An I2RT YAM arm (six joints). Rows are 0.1 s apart.
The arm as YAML. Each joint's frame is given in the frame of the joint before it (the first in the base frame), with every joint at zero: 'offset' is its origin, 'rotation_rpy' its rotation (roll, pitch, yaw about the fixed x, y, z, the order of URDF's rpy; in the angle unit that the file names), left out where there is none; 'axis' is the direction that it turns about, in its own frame. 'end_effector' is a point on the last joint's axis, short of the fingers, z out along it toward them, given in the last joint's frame.
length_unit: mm
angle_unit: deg
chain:
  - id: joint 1
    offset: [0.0, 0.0, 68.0]
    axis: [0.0, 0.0, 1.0]
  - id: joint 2
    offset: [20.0, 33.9, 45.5]
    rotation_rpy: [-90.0, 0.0, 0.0]
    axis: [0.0, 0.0, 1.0]
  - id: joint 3
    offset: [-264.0, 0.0, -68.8]
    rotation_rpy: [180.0, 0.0, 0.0]
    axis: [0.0, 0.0, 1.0]
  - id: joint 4
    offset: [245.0, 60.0, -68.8]
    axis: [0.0, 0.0, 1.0]
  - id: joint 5
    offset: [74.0, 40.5, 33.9]
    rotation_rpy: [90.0, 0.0, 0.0]
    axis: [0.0, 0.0, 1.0]
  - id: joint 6
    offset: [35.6, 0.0, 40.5]
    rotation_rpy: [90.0, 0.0, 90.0]
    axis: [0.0, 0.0, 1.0]
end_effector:
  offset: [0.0, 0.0, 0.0]
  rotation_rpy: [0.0, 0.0, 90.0]
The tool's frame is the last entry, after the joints.
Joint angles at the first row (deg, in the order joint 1, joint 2, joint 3, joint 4, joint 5, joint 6):
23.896, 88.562, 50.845, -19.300, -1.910, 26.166
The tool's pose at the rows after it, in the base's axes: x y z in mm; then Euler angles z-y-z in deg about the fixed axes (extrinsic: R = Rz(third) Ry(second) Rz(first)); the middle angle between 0 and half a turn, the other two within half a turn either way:
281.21 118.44 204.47 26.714 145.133 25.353
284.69 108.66 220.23 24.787 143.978 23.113
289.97 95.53 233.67 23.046 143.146 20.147
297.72 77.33 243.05 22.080 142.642 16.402
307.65 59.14 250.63 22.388 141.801 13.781
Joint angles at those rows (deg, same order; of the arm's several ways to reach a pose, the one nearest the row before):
22.660, 86.570, 53.691, -22.284, -1.539, 24.504
20.727, 85.068, 55.755, -24.688, -1.403, 22.857
18.091, 84.212, 57.910, -26.862, -1.233, 21.400
14.421, 84.153, 59.896, -28.402, -1.202, 20.505
10.662, 84.888, 62.082, -29.036, -1.928, 19.936

